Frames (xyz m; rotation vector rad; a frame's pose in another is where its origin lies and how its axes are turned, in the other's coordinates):
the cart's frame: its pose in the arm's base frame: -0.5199 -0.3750 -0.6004 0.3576 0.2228 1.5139
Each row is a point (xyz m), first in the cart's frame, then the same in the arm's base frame.
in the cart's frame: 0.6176 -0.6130 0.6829
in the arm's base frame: 0.3291 0.1659 -0.1420
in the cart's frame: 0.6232 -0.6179 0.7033
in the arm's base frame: 0.3413 0.1695 -0.1244
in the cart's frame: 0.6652 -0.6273 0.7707
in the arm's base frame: 0.3766 0.2051 -0.0620
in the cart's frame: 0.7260 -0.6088 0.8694
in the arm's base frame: 0.3981 0.2570 0.0410
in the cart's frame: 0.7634 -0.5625 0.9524
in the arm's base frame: 0.3869 0.2876 0.1378
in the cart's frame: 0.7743 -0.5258 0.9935
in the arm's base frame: 0.3681 0.2954 0.1902
